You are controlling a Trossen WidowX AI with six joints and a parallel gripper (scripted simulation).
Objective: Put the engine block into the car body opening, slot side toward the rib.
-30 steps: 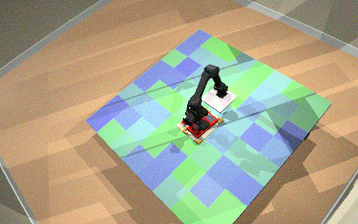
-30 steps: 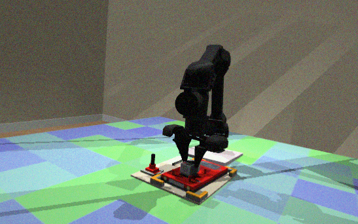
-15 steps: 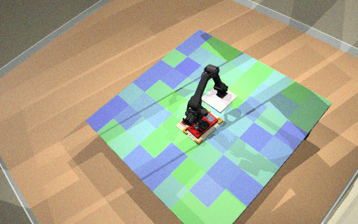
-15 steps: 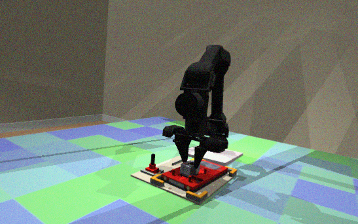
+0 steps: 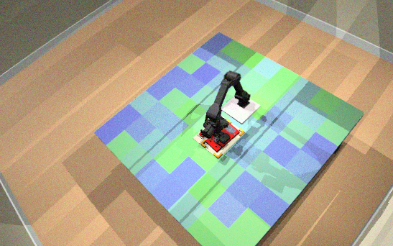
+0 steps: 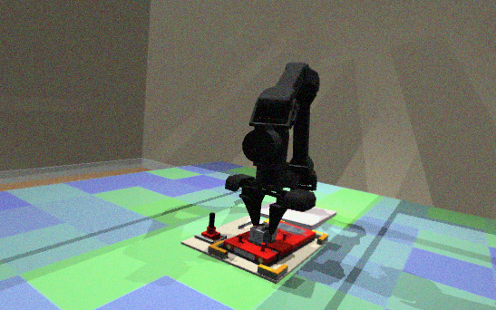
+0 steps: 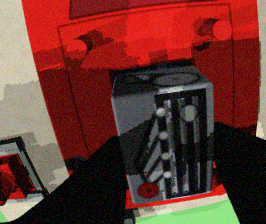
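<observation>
The grey engine block lies 1 cm below my gripper tip.
</observation>
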